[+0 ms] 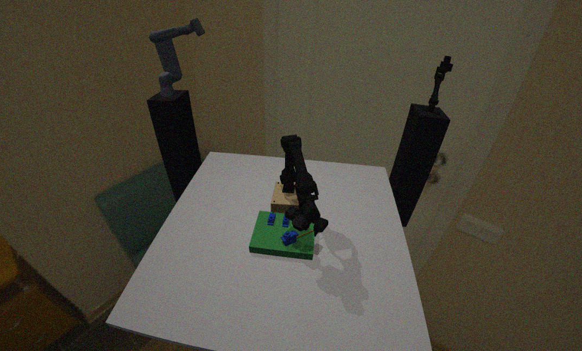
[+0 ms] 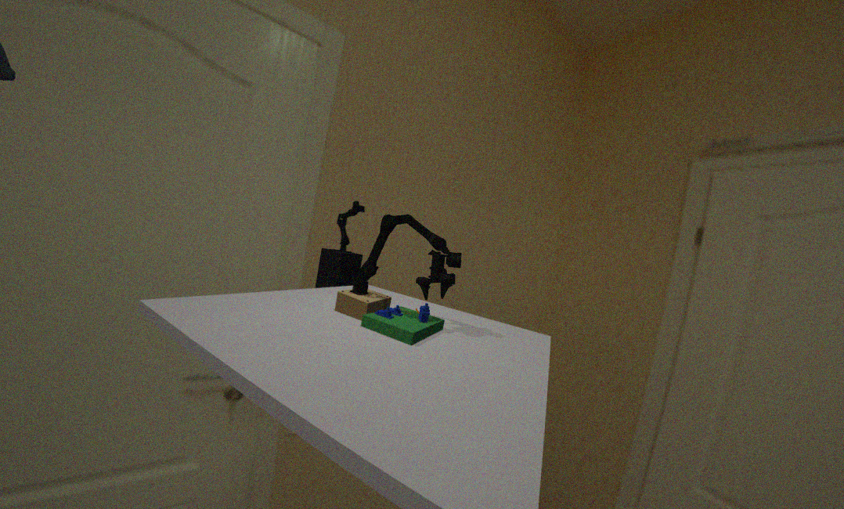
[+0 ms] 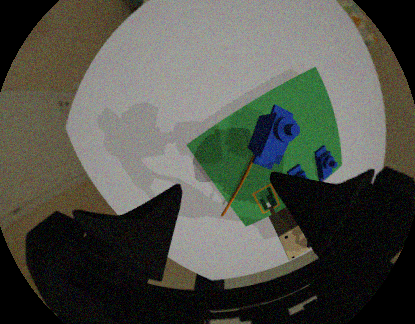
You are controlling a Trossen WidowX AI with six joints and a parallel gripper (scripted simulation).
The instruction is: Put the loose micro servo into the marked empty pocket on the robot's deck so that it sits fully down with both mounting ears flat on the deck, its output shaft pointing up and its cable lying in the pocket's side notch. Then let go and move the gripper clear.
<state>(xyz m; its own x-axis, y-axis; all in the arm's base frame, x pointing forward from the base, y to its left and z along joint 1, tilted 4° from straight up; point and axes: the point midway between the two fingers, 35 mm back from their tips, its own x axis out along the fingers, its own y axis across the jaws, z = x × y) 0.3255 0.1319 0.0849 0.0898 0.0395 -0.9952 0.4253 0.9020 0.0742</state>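
The green deck is 11 cm to the right of my gripper tip, 11 cm below it and 2 cm behind it.
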